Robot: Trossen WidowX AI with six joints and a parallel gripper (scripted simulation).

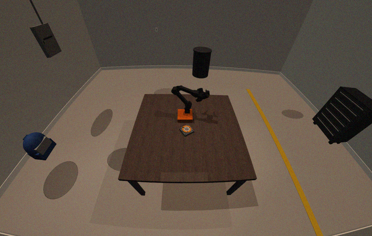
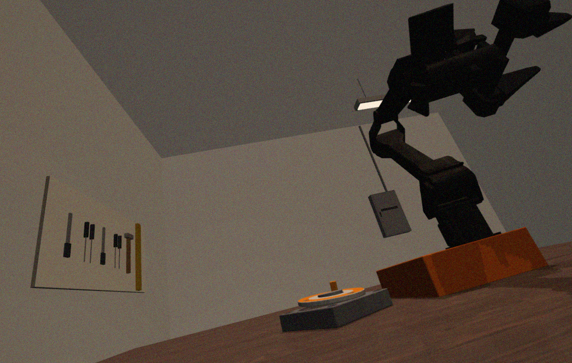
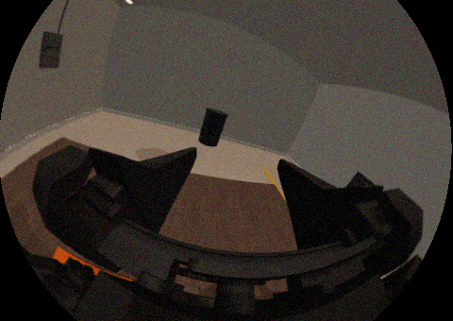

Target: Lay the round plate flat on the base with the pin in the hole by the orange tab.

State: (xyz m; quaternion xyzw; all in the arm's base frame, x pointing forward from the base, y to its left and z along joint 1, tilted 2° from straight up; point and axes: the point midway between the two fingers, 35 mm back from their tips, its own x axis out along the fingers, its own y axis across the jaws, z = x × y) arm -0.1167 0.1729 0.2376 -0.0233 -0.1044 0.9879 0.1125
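Now: gripper tip 400 mm short of the round plate, 260 mm above it and 200 mm to the left of it. Also, from my gripper tip: grey square base: 410 mm ahead, 280 mm below, 180 mm to the right.
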